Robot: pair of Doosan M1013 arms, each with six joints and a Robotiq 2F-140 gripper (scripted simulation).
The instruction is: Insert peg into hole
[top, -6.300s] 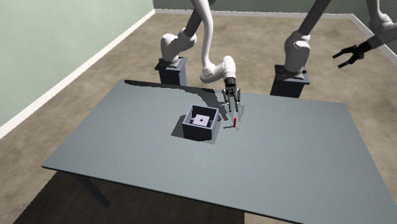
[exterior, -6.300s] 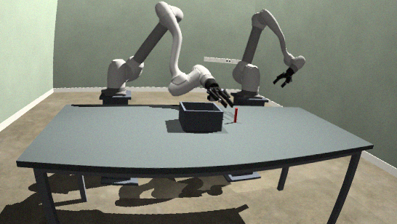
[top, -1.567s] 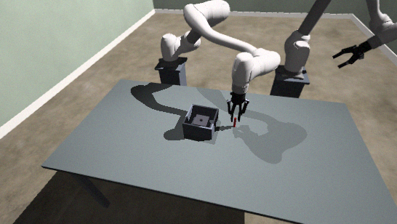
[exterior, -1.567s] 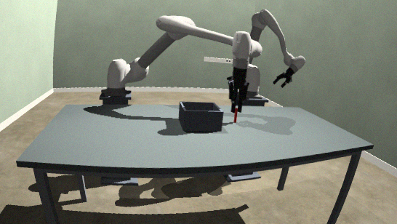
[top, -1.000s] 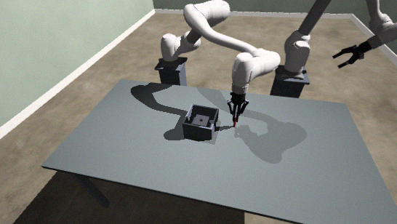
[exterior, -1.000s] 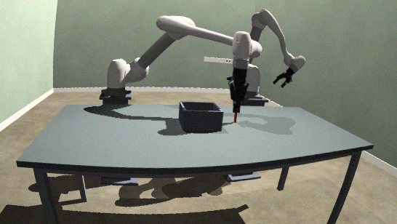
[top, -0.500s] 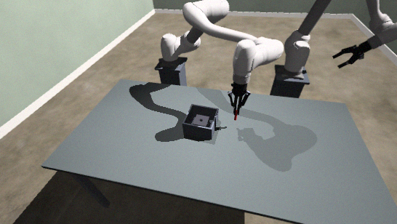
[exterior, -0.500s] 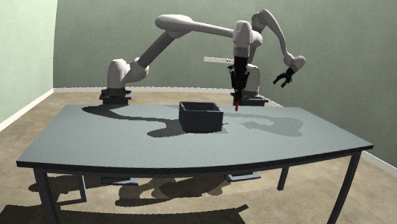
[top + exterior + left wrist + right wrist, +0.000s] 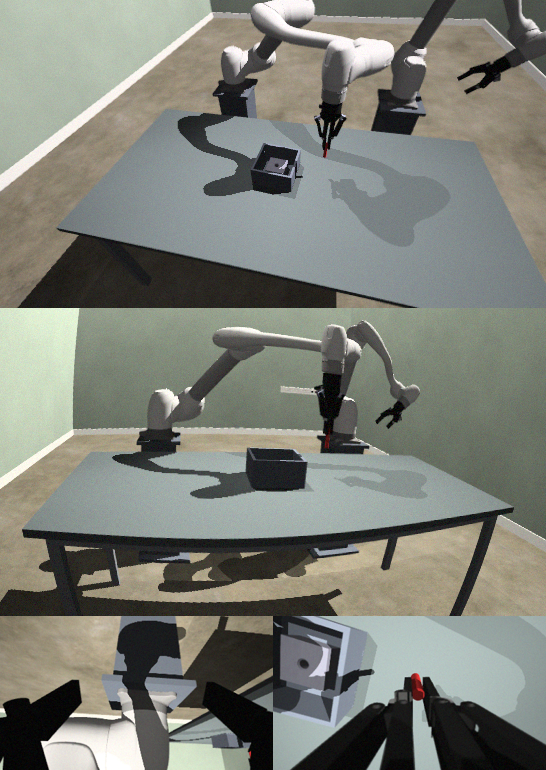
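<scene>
Now: the pale plate 220 mm to the right of my right hand, 160 mm below it and 40 mm ahead of it. Round my right hand: dark box (220 mm to the right, 180 mm below, 40 mm ahead); then red peg (50 mm below).
</scene>
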